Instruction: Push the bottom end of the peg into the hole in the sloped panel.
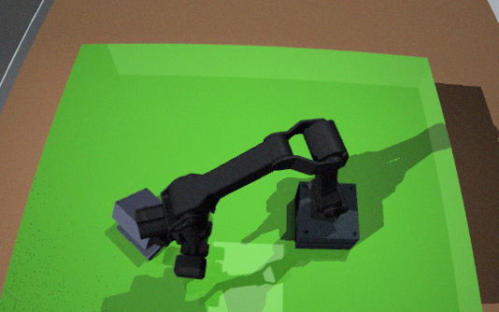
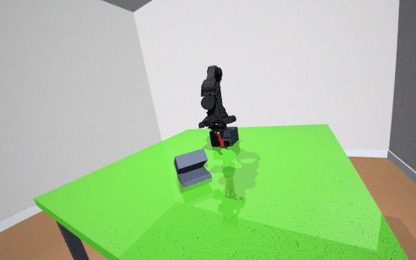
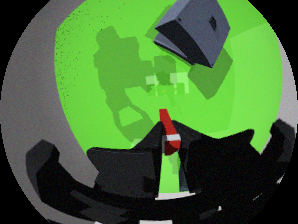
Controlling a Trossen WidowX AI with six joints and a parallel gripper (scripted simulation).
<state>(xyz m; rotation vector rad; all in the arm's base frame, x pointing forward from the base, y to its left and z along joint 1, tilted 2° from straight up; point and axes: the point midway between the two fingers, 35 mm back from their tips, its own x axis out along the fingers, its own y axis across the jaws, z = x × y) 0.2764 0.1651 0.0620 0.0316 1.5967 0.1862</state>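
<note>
The grey sloped panel is 170 mm ahead of my gripper tip, 70 mm to the right of it and 60 mm below it. Round my gripper tip: red peg 20 mm above.
</note>
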